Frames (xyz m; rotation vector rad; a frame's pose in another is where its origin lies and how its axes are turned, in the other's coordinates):
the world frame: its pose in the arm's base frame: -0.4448 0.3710 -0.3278 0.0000 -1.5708 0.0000
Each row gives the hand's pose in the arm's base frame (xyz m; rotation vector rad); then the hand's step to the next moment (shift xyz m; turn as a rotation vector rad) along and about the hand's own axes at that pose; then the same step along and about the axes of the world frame.
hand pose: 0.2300 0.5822 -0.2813 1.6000 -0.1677 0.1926
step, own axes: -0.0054 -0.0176 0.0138 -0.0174 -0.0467 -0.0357
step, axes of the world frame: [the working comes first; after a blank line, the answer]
step, axes of the arm's base frame: -0.0010 -0.0132 -0.0188 -0.0071 0.0373 -0.0482

-0.0188 -0.0132 0.0010 -0.0482 0.0373 0.0071
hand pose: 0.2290 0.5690 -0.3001 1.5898 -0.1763 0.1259
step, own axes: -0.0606 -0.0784 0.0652 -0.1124 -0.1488 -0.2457
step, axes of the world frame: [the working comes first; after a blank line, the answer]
step, axes of the arm's base frame: -0.0464 -0.0614 -0.0902 -0.0746 0.2525 -0.1607

-0.0902 -0.0614 0.0464 -0.1607 0.2525 0.0746
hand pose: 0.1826 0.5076 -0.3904 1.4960 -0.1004 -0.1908
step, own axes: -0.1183 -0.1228 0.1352 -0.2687 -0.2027 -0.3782
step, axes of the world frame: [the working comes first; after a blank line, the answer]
step, axes of the arm's base frame: -0.1488 -0.1181 -0.1062 -0.2070 0.4083 -0.2162

-0.1062 -0.1181 0.1488 -0.2162 0.4083 0.2070
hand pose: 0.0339 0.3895 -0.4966 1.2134 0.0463 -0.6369
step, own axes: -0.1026 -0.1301 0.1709 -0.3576 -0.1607 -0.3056
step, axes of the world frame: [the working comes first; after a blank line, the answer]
step, axes of the arm's base frame: -0.1978 -0.1320 -0.0106 -0.2818 0.3911 -0.1211

-0.0106 -0.1320 0.1978 -0.1211 0.3911 0.2818
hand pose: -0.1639 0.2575 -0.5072 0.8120 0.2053 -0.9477
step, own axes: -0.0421 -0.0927 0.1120 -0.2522 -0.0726 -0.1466
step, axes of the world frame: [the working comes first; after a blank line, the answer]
step, axes of the arm's base frame: -0.1181 -0.0807 0.0495 -0.1792 0.2408 -0.0161

0.0495 -0.0807 0.1181 -0.0161 0.2408 0.1792
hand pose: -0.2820 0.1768 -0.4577 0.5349 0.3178 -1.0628
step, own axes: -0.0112 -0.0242 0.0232 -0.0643 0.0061 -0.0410
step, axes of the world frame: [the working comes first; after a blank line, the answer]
step, axes of the arm's base frame: -0.0268 -0.0138 0.0185 -0.0238 0.0727 -0.0007

0.0185 -0.0138 0.0268 -0.0007 0.0727 0.0238
